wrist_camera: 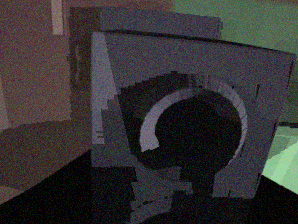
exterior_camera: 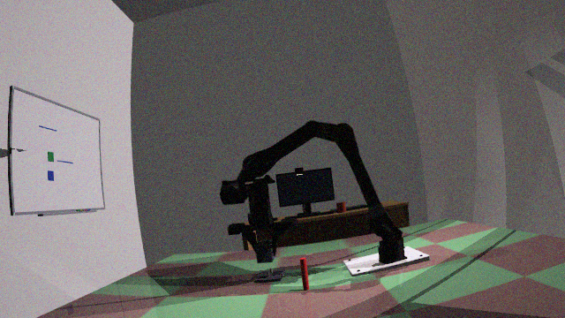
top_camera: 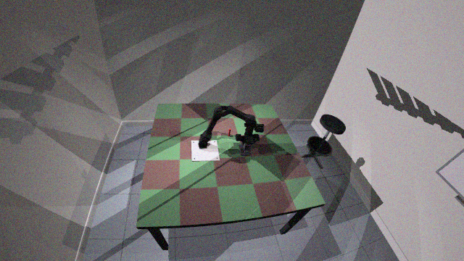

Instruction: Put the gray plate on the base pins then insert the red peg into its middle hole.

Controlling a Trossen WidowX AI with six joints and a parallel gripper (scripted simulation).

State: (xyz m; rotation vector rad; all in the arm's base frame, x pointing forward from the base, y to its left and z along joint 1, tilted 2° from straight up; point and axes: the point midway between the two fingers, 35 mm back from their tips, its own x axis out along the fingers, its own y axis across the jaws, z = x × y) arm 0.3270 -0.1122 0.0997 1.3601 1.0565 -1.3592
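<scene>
Now: the base 6 cm below my gripper tip. From my gripper tip the other things lie so: gray plate 3 cm above; then red peg 19 cm to the left, 7 cm behind, 2 cm below.
</scene>
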